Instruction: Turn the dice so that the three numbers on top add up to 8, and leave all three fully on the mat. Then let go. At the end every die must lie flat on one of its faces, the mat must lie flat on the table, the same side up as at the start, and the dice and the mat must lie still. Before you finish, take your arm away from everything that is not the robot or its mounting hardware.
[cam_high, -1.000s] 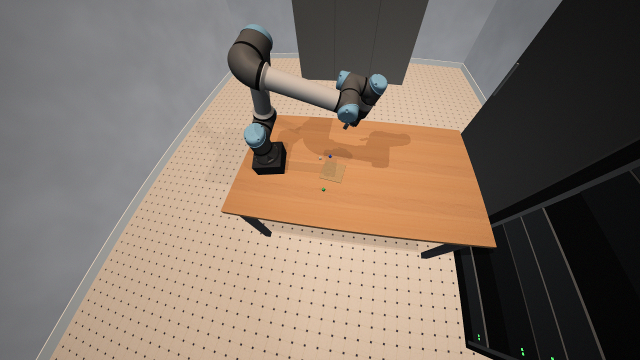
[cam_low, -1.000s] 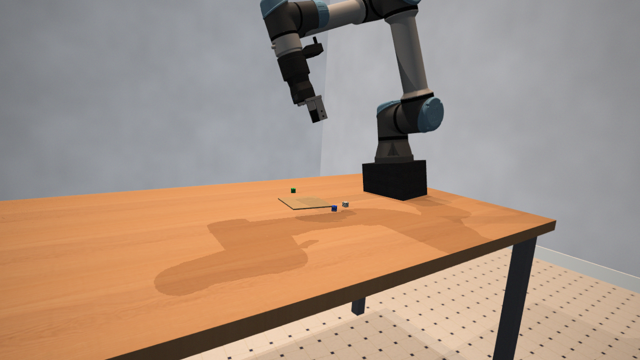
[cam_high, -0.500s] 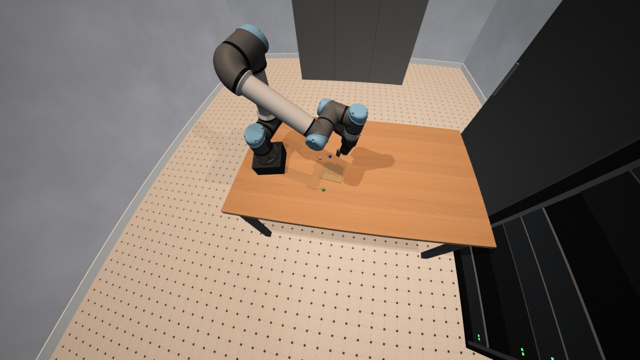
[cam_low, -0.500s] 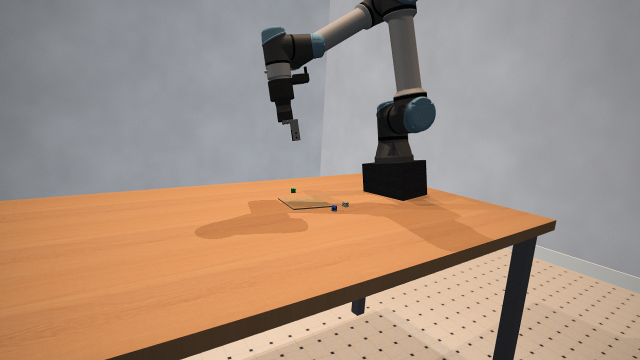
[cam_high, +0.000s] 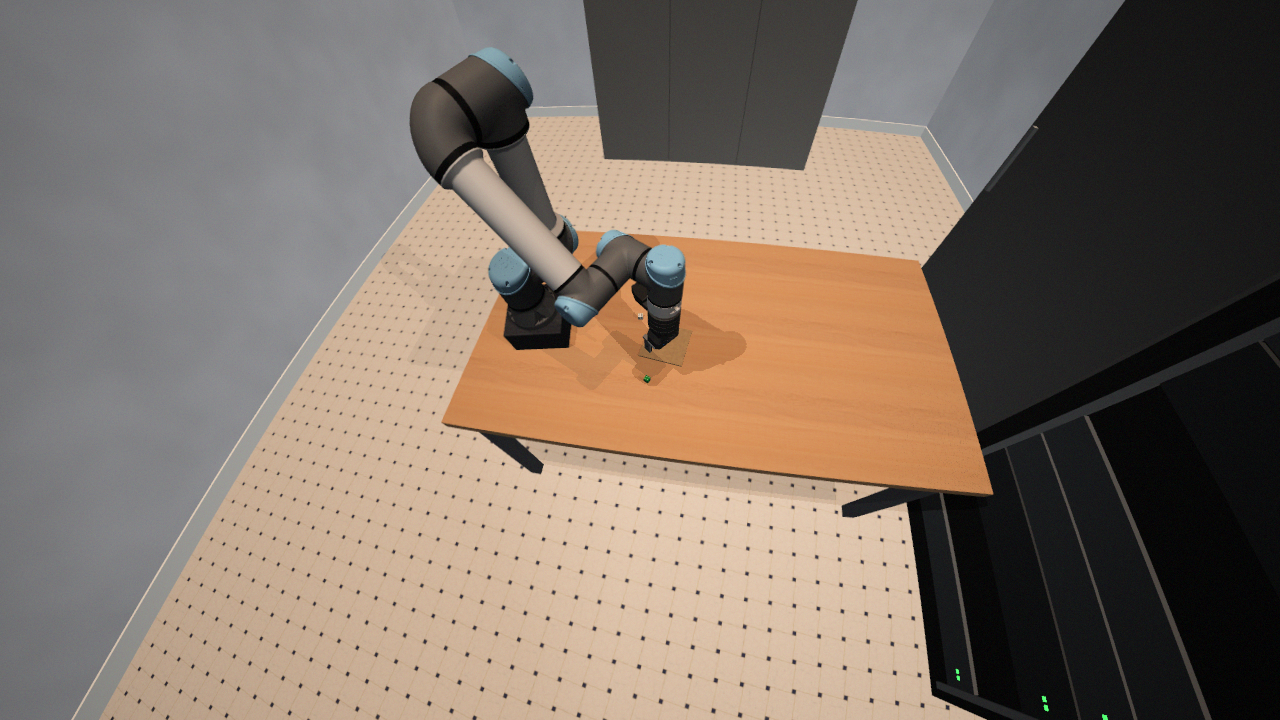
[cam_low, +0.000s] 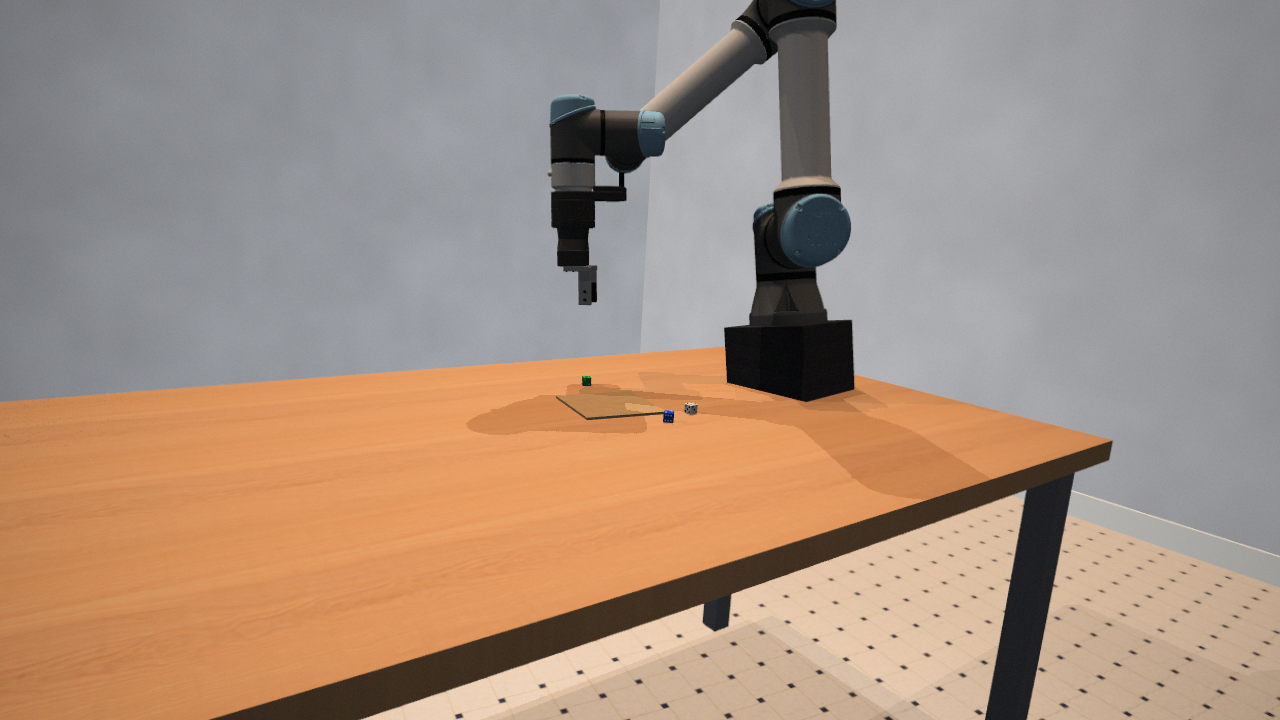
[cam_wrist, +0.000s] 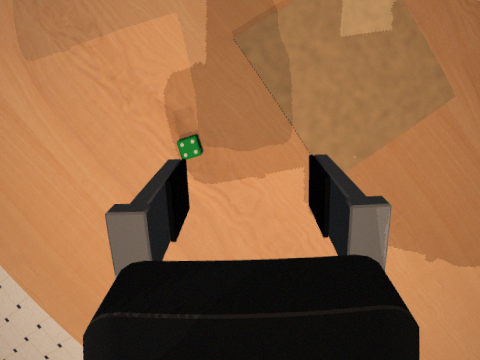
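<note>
The green die lies 17 cm below my hand, 3 cm to the right of it and 2 cm behind it. Round my hand: white die (20 cm to the left, 17 cm below, 10 cm behind); then mat (17 cm below, 11 cm to the left, 1 cm ahead); then blue die (22 cm to the left, 17 cm below, 3 cm behind).
</note>
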